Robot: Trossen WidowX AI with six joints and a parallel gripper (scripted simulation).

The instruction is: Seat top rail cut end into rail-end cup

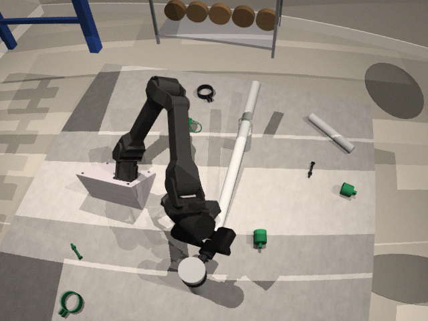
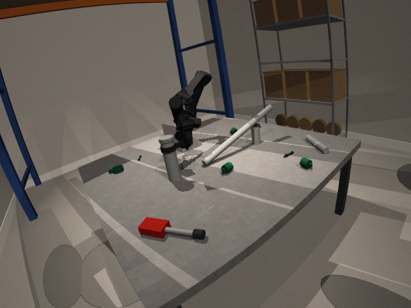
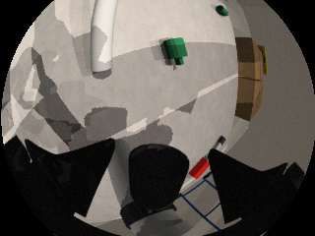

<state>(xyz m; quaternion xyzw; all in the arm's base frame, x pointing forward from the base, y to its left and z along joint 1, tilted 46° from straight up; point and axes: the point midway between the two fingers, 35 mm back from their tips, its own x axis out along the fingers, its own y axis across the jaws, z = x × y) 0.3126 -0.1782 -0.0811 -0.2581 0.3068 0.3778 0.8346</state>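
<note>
Now: the rail-end cup 20 mm behind my gripper tip, 20 mm to the right of it and 20 mm above it. Round my gripper tip: red mallet 280 mm ahead, 310 mm to the right, 120 mm below; then small post 20 mm ahead, 450 mm to the left, 30 mm below; then green bolt 470 mm behind, 70 mm to the right, 130 mm below.
</note>
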